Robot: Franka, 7 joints.
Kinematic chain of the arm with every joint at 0, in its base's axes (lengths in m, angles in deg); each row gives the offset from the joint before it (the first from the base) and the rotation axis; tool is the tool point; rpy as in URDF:
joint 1: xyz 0 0 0.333 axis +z
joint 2: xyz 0 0 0 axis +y
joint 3: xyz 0 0 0.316 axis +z
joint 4: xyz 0.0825 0 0 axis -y
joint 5: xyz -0.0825 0 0.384 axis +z
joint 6: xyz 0 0 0 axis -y
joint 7: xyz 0.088 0 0 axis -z
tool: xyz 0 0 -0.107 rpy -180 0 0
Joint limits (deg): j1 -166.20..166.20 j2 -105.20..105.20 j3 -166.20..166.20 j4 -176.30..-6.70 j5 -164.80..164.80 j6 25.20..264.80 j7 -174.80..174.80
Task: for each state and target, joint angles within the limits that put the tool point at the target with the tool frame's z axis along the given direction. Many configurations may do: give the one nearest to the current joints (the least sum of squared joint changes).
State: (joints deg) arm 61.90 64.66 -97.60 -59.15 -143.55 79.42 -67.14
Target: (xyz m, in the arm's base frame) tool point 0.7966 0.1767 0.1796 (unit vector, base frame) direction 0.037 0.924 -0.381
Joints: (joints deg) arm 15.68 105.10 -124.86 -19.81 -164.80 92.93 -67.14
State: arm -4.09 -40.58 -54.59 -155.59 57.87 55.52 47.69
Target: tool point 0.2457 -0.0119 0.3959 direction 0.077 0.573 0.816
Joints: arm 15.60 -31.59 -52.92 -174.72 90.31 54.73 47.69
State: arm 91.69 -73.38 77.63 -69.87 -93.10 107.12 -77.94
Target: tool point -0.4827 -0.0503 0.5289 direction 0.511 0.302 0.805
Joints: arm 83.68 -80.15 82.83 -118.51 -68.26 77.39 -77.94
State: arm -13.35 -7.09 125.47 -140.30 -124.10 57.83 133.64
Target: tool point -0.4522 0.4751 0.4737 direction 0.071 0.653 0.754
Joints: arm -6.62 -23.94 141.50 -106.99 -135.39 87.90 133.64
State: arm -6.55 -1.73 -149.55 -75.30 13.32 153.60 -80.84
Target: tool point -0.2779 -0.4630 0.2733 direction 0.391 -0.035 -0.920
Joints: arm 14.18 -18.62 -135.66 -124.20 9.54 126.69 -80.84
